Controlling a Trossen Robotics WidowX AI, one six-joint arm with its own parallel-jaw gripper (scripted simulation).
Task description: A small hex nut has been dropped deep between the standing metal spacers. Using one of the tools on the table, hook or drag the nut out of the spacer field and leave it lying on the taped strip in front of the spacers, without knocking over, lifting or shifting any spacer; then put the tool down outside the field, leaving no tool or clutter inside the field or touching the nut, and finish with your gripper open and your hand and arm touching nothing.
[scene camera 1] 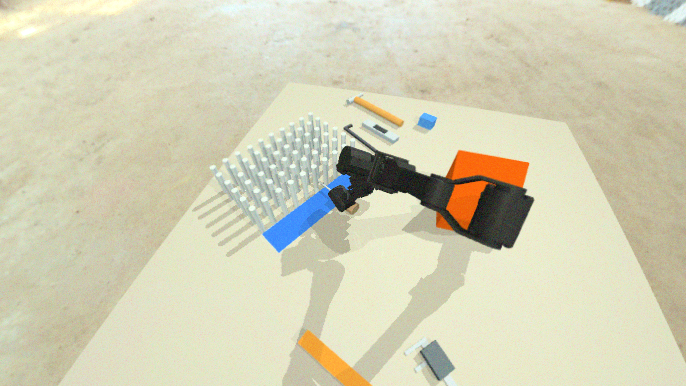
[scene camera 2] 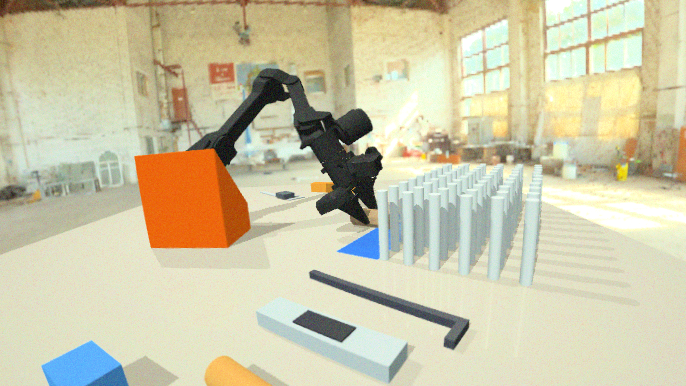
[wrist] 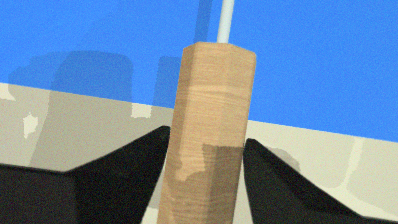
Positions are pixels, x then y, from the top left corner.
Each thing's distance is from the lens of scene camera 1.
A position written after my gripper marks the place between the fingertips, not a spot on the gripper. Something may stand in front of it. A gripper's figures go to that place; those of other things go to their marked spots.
my gripper [scene camera 1: 344, 201]: 0.74 m
blue taped strip [scene camera 1: 284, 232]: 0.72 m
